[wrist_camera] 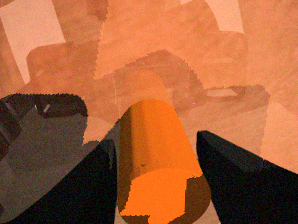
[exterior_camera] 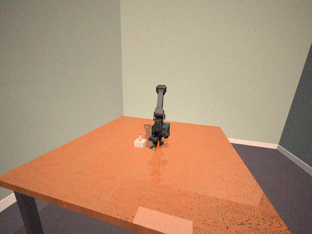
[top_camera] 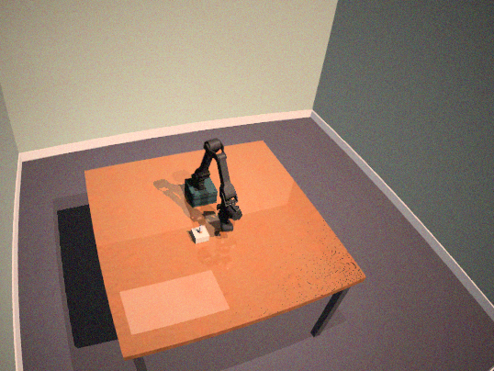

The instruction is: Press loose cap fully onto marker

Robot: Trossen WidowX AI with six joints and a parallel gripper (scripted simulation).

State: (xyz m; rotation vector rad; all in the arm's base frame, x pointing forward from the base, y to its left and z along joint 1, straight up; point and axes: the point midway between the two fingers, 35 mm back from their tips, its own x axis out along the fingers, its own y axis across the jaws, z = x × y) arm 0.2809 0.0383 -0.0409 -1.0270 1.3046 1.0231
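My gripper tip is 10 mm short of the holder block and 140 mm to the left of it. Also, from my gripper tip: orange cap 10 mm above.
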